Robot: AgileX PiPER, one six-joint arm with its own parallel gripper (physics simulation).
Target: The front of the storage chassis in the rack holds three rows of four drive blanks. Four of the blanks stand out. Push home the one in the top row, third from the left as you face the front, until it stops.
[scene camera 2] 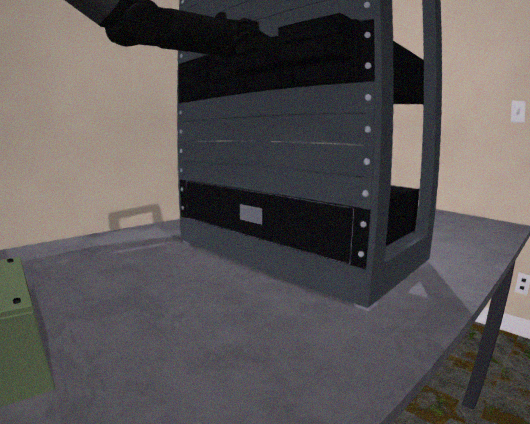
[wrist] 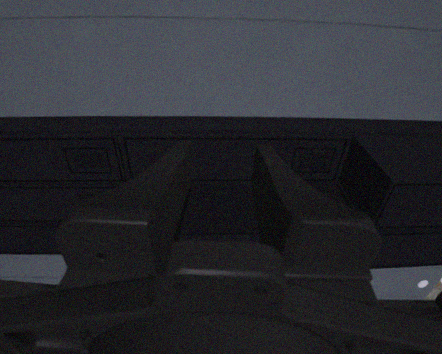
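The dark storage chassis [scene camera 2: 330, 62] [wrist: 220, 128] sits in the rack. In the wrist view, the wide dark blank [wrist: 220, 165] at the centre is the top-row one, third from the left; its face is directly ahead of the fingertips. It looks nearly level with the neighbouring blank [wrist: 87, 160] on its left. The blank [wrist: 412, 155] on its right stands out, with its side face showing. My gripper [scene camera 2: 270, 42] [wrist: 223, 160] is open and empty, its fingertips at or close to the centre blank's face. Contact is too dark to tell.
Grey panels [scene camera 2: 275, 120] [wrist: 220, 70] lie above and below the chassis. The rack's corner post [scene camera 2: 382, 150] is at the right. A black unit [scene camera 2: 300, 227] with a light label is low in the rack. A green box [scene camera 2: 25, 345] stands on the table [scene camera 2: 200, 340] at front left.
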